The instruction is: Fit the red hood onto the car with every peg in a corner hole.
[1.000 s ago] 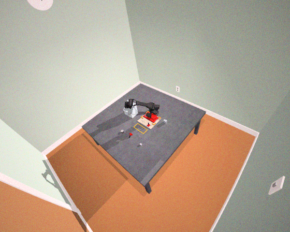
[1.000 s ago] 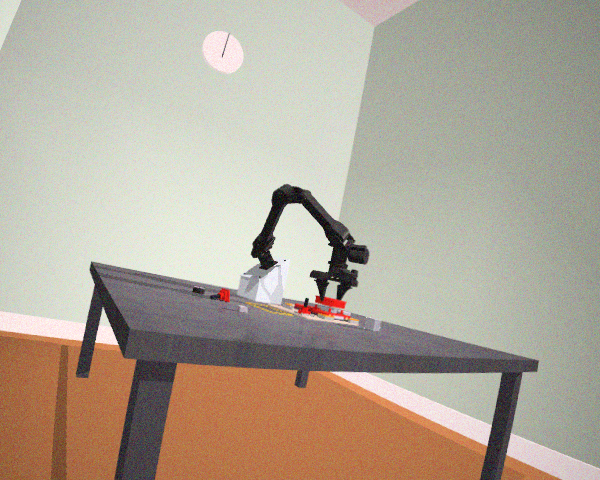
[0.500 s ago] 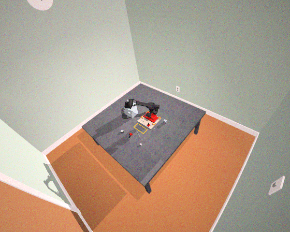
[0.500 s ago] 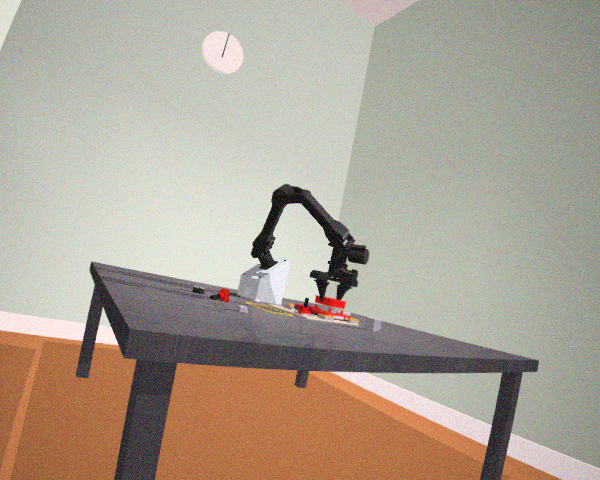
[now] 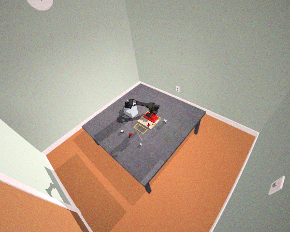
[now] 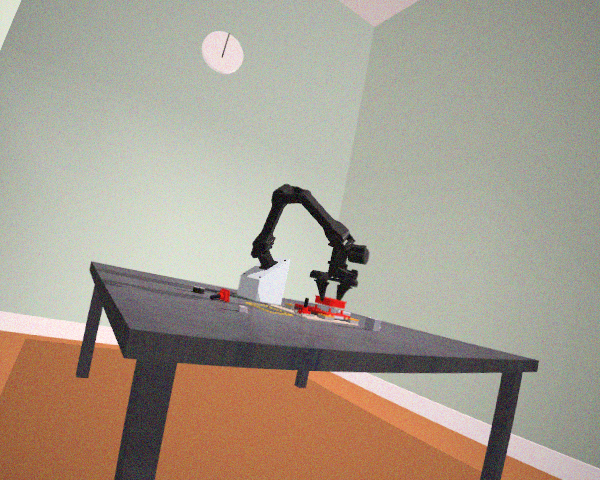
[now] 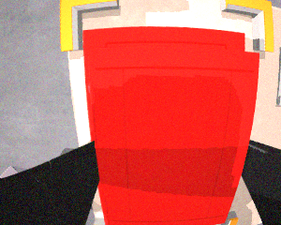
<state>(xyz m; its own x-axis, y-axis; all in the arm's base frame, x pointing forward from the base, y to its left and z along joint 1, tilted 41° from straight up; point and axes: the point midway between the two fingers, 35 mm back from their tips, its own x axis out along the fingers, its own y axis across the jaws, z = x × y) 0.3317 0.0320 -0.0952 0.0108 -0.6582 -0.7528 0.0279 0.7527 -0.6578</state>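
The grey engine block is 3 cm below my gripper tip. The rest, counted from my gripper tip: tan jig plate: 3 cm behind, 3 cm to the right, 5 cm below; then red hood: right at my gripper tip.
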